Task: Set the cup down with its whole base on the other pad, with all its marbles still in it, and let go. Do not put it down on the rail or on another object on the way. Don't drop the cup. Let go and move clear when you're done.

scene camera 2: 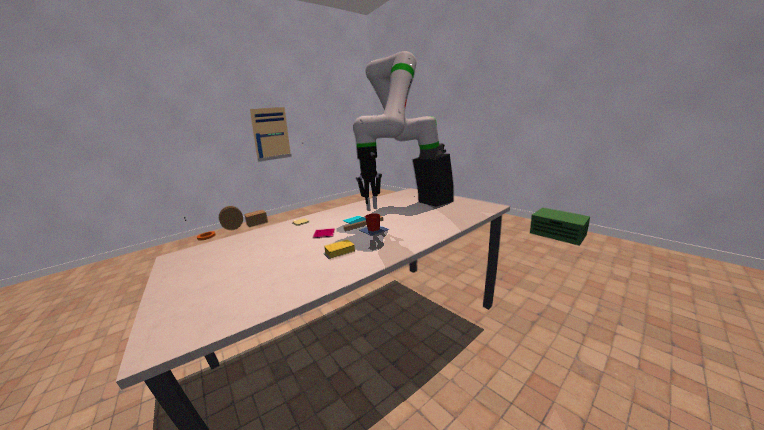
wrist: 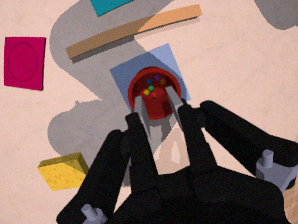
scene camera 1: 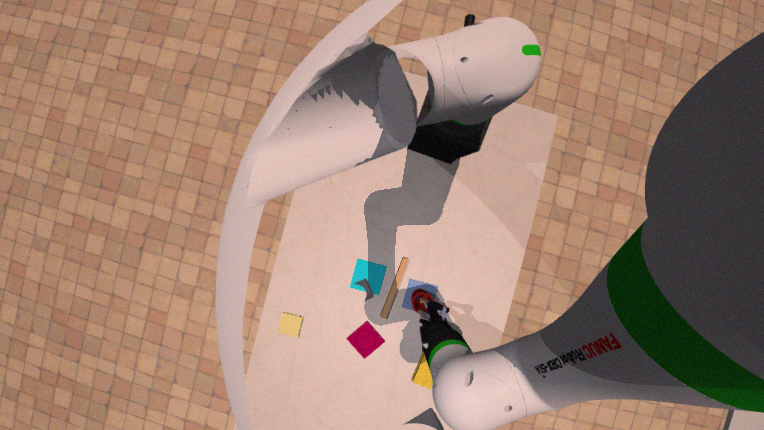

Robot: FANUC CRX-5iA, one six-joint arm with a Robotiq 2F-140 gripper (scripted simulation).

Labels:
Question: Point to a red cup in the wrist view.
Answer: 157,108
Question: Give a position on a teal pad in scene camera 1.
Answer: At 363,269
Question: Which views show my gripper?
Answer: Scene camera 2, the wrist view and scene camera 1: all of them.

